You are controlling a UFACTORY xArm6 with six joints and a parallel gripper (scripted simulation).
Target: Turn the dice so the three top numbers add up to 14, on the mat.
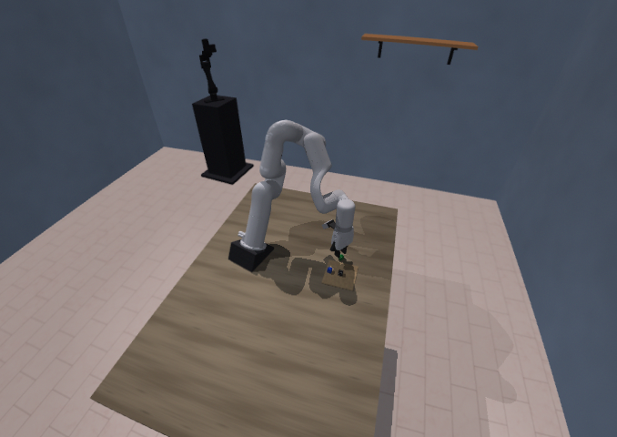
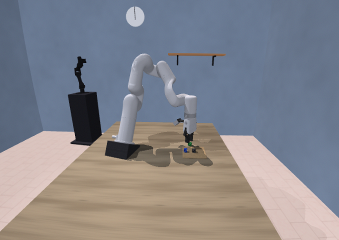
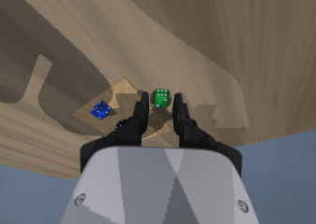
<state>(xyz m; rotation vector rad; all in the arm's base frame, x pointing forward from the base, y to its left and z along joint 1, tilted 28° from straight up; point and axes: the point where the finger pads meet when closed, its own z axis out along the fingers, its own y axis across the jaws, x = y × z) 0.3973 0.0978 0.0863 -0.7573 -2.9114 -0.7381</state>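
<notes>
My gripper is now 10 mm short of the green die and 40 mm above it. Round my hand: black die: 40 mm ahead, 100 mm to the right, 30 mm below; tan mat: 40 mm ahead, 100 mm to the right, 40 mm below; blue die: 20 mm behind, 100 mm to the right, 30 mm below.
</notes>
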